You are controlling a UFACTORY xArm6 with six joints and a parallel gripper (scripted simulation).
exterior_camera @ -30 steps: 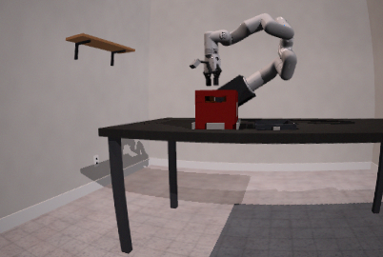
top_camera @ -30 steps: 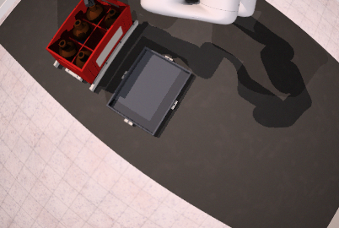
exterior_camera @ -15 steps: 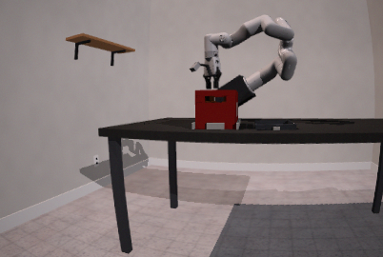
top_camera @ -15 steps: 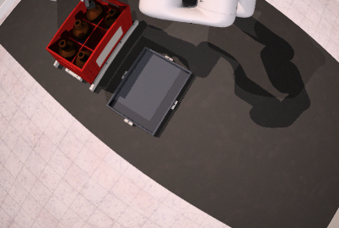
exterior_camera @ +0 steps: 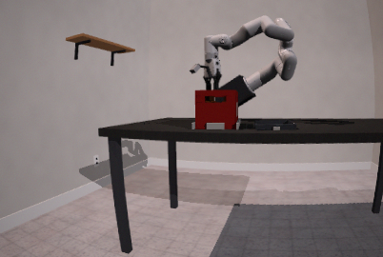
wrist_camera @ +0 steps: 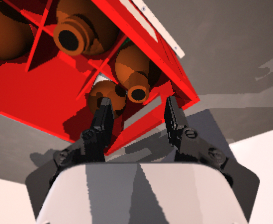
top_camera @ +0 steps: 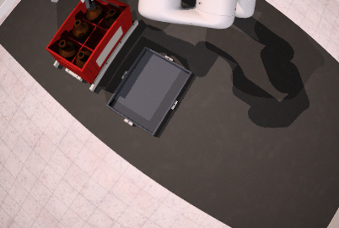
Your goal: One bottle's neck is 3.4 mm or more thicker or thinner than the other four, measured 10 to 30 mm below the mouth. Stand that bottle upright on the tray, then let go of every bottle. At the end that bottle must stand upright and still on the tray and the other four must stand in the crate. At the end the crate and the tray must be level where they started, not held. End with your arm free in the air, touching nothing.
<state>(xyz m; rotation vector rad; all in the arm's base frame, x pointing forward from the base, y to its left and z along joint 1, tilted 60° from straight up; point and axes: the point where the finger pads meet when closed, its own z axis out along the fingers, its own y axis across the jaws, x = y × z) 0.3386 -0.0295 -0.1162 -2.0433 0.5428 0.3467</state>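
Now: the red crate 70 mm ahead of my hand, 60 mm to the left of it and 120 mm below it. From my hand the other things lie so: dark flat tray: 50 mm ahead, 350 mm to the left, 190 mm below.
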